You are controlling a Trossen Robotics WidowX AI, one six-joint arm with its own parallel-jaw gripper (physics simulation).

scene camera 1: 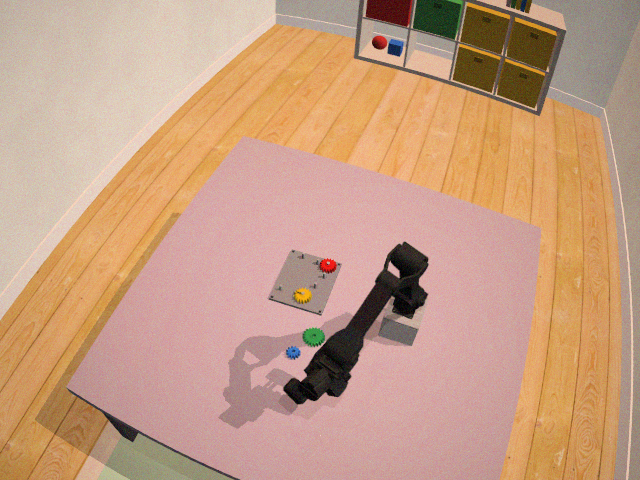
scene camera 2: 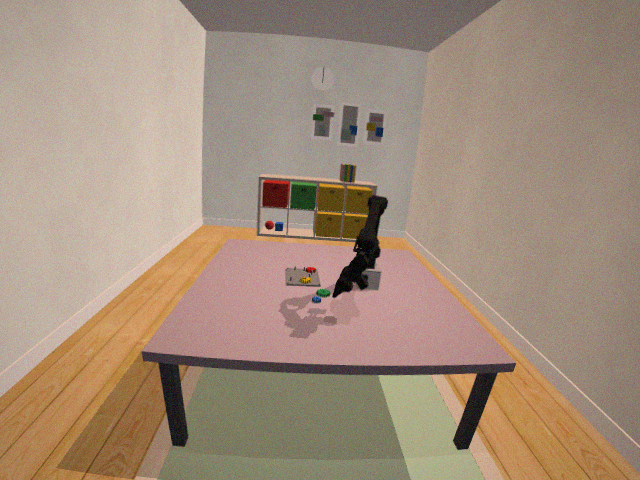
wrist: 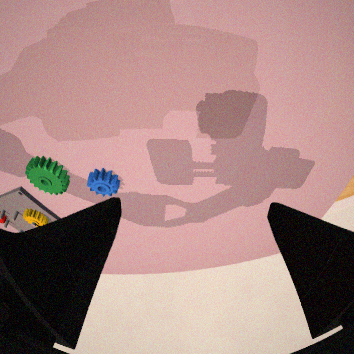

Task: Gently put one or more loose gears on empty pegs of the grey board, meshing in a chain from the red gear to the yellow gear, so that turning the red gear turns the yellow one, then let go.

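Frame: origin at the arm's base, x back, y right, z up, level; millimetres.
Where they show: gripper, fingertip midpoint: (scene camera 1: 299,377) (scene camera 2: 334,293) (wrist: 198,208); arm's base at its link origin: (scene camera 1: 405,306).
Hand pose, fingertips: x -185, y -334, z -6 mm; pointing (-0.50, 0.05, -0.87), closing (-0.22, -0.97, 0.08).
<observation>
Things, the pixels of their top centre, and the offset from my fingertips. Level surfaces: height alone.
- grey board at its top centre: (wrist: 22,229) (scene camera 1: 306,276) (scene camera 2: 303,272) dx -140, dy +371, dz -69 mm
- red gear at its top centre: (scene camera 1: 328,263) (scene camera 2: 311,268) dx -99, dy +450, dz -75 mm
- yellow gear at its top centre: (wrist: 33,222) (scene camera 1: 303,293) (scene camera 2: 305,278) dx -123, dy +308, dz -74 mm
- green gear at its top centre: (wrist: 44,182) (scene camera 1: 313,335) (scene camera 2: 323,291) dx -35, dy +189, dz -83 mm
- smaller blue gear at its top centre: (wrist: 101,188) (scene camera 1: 293,351) (scene camera 2: 316,297) dx -67, dy +114, dz -83 mm
- pink table at its surface level: dz -100 mm
The grey board (scene camera 1: 289,279) (scene camera 2: 294,283) lies flat on the table. The red gear (scene camera 1: 327,265) (scene camera 2: 310,269) sits on a peg near one corner, the yellow gear (scene camera 1: 302,295) (scene camera 2: 305,280) (wrist: 35,217) on a peg near the opposite edge. Several bare pegs stand on the board. A green gear (scene camera 1: 313,336) (scene camera 2: 323,292) (wrist: 47,175) and a smaller blue gear (scene camera 1: 293,352) (scene camera 2: 316,299) (wrist: 103,182) lie loose and apart on the table. My gripper (wrist: 198,208) is open and empty above the table. In the wrist view both gears lie beyond its left finger. Its fingertips are hidden in scene camera 1.
The pink table (scene camera 1: 444,403) (scene camera 2: 413,330) carries the arm's grey base block (scene camera 1: 399,330) (scene camera 2: 372,279), to the right of the board. The black arm (scene camera 1: 368,312) (scene camera 2: 368,248) reaches from it over the table, beside the green gear in scene camera 1. Arm shadows fall around the blue gear.
</observation>
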